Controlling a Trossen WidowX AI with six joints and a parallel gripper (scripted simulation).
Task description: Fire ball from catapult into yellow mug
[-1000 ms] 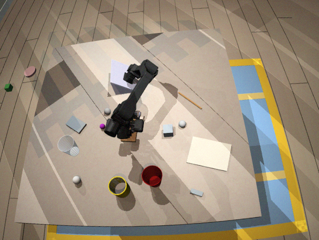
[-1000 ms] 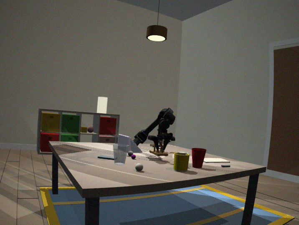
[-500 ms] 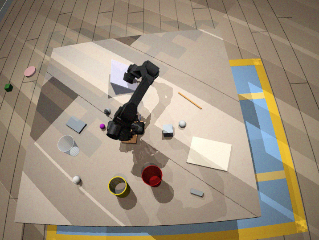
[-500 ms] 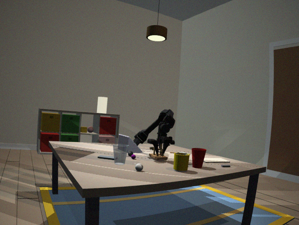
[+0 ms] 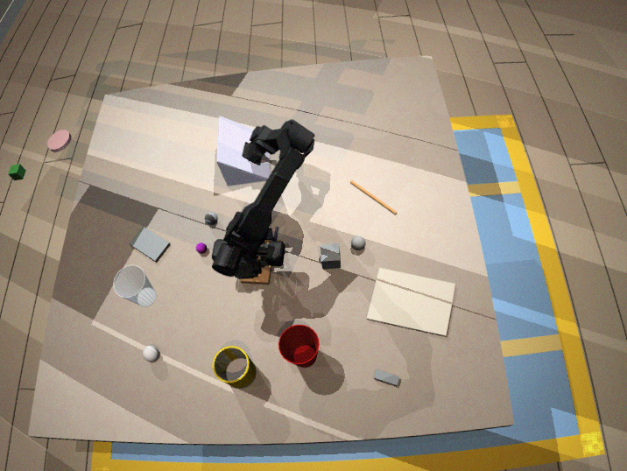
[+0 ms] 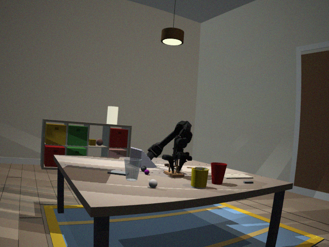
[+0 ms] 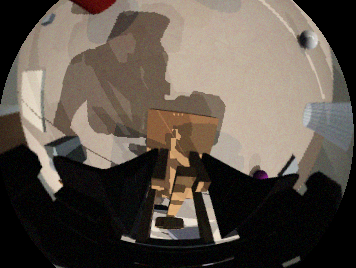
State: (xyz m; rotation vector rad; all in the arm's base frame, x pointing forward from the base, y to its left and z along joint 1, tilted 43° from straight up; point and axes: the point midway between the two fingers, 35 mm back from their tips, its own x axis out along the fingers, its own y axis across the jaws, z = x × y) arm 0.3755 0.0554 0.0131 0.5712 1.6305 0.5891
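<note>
My gripper tip is now 60 mm past the purple ball, 170 mm to the left of it and 20 mm above it. The rest, counted from my gripper tip: red cup (240 mm ahead, 150 mm to the left); wooden catapult (70 mm behind, 20 mm to the left, 20 mm above); grey cube (30 mm behind, 210 mm to the left, 10 mm below).
</note>
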